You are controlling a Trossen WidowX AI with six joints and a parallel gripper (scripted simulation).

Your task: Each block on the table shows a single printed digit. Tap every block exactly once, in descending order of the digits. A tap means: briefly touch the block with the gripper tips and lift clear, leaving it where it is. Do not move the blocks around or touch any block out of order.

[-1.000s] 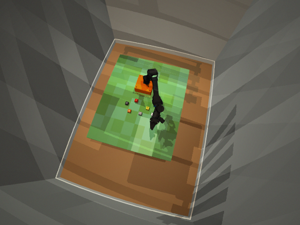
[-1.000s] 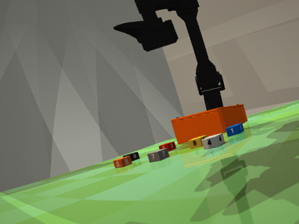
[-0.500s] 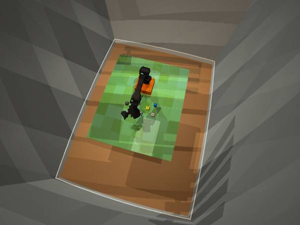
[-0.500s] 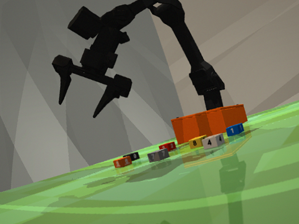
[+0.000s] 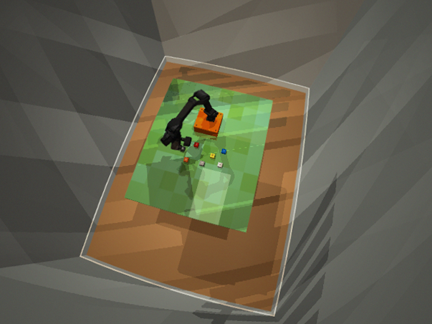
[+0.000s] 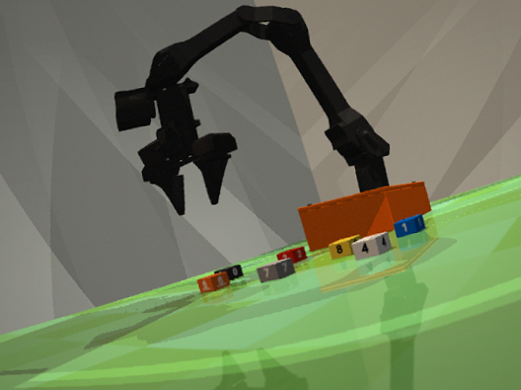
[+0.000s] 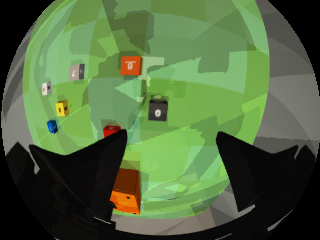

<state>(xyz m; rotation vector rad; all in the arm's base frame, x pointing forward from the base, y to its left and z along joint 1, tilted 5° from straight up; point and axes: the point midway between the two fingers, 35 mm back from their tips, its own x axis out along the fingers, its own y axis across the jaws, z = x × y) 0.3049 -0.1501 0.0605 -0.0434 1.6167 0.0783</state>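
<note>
Right now my gripper tip is 240 mm to the right of the yellow block marked 8, 110 mm above it and 30 mm past it. The rest, counted from my gripper tip: black 0 block 110 mm below, 20 mm behind, 10 mm to the left; orange block 110 mm below, 60 mm to the left, 60 mm ahead; red block 110 mm below, 100 mm to the left, 80 mm behind.
</note>
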